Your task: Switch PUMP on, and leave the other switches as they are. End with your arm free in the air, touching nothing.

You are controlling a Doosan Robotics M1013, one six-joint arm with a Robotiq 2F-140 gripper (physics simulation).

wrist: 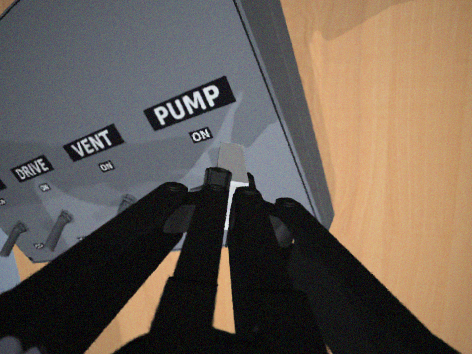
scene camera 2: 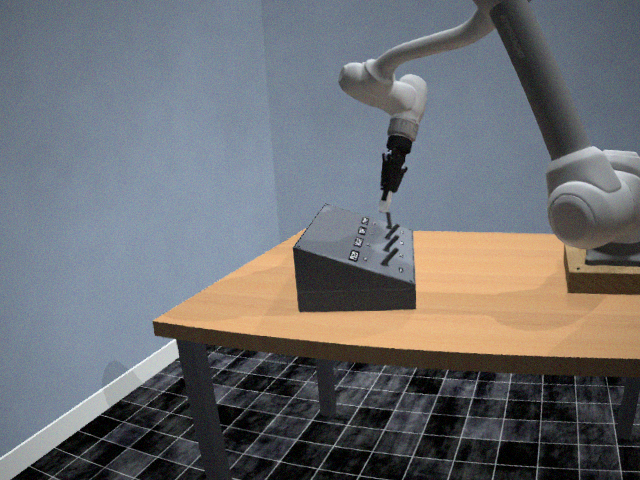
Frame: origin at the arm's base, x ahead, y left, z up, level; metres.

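Where they show: gripper, fingertip midpoint: [wrist: 228, 161] [scene camera 2: 382, 212]; arm's base, origin of the base link: [scene camera 2: 616, 256].
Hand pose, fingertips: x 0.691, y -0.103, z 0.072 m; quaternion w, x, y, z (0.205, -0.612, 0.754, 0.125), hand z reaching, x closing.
Things, the pixels of their top centre, and the offset from my fingertips. "spot": a spot on its surface instead. Level surfaces: height alone.
- PUMP label, middle of its top: [wrist: 183, 106] [scene camera 2: 365, 219] dx +0.039, dy +0.045, dz -0.013 m
- PUMP lever, middle of its top: [scene camera 2: 388, 211] dx -0.028, dy +0.025, dz +0.009 m
- VENT lever, surface spot: [wrist: 128, 201] [scene camera 2: 386, 235] spot: dx -0.058, dy +0.135, dz -0.034 m
- DRIVE lever, middle of its top: [wrist: 40, 239] [scene camera 2: 391, 234] dx -0.111, dy +0.250, dz +0.000 m
- nearest lever, middle of its top: [scene camera 2: 390, 247] dx -0.146, dy +0.365, dz +0.000 m
- wooden table, its level: dz -0.126 m
The dark grey switch box [scene camera 2: 341, 284] [wrist: 115, 60] has a sloped face with several levers. The PUMP label [scene camera 2: 364, 220] [wrist: 190, 103] is at its far end in the scene view. The PUMP lever [scene camera 2: 389, 220] leans toward its label, the ON side; in the wrist view it is hidden behind the fingers. The VENT lever [scene camera 2: 392, 230] [wrist: 128, 201], DRIVE lever [scene camera 2: 390, 242] [wrist: 59, 230] and nearest lever [scene camera 2: 389, 256] [wrist: 14, 239] lean away from their labels, toward OFF. My gripper [scene camera 2: 384, 203] [wrist: 228, 161] is shut, its pale tip right at the PUMP lever's top; whether they touch is unclear.
The box stands on a wooden table [scene camera 2: 480, 320] [wrist: 400, 175]. The robot's base stands on a wooden block [scene camera 2: 599, 281] at the right of the scene view. A blue-grey wall [scene camera 2: 155, 129] rises beyond the table.
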